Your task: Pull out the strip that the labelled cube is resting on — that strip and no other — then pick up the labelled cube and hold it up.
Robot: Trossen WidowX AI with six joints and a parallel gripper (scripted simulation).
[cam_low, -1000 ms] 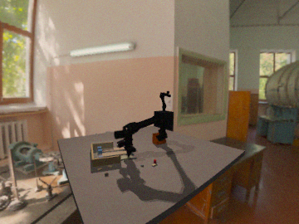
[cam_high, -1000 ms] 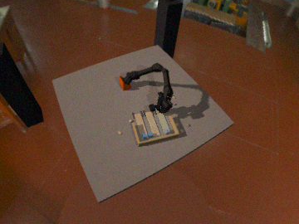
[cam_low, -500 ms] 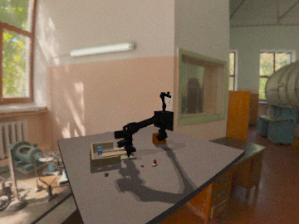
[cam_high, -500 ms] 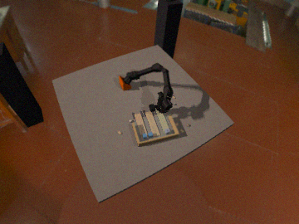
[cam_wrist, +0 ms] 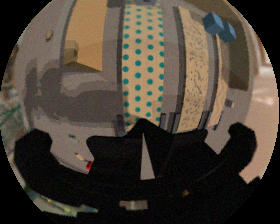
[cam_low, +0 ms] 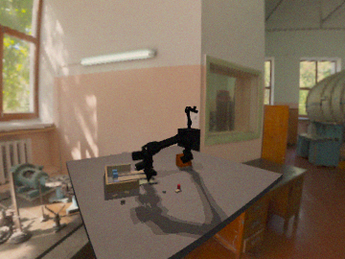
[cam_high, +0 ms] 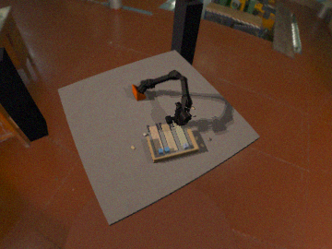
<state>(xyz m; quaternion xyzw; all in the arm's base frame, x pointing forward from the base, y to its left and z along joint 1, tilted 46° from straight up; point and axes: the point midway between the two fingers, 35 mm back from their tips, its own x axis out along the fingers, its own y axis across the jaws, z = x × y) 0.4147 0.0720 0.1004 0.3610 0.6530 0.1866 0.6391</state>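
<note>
My gripper tip is now 110 mm to the left of the speckled tan strip and 70 mm short of it. From my gripper tip the other things lie so: red piece: 180 mm to the left, 110 mm behind, 10 mm above.
</note>
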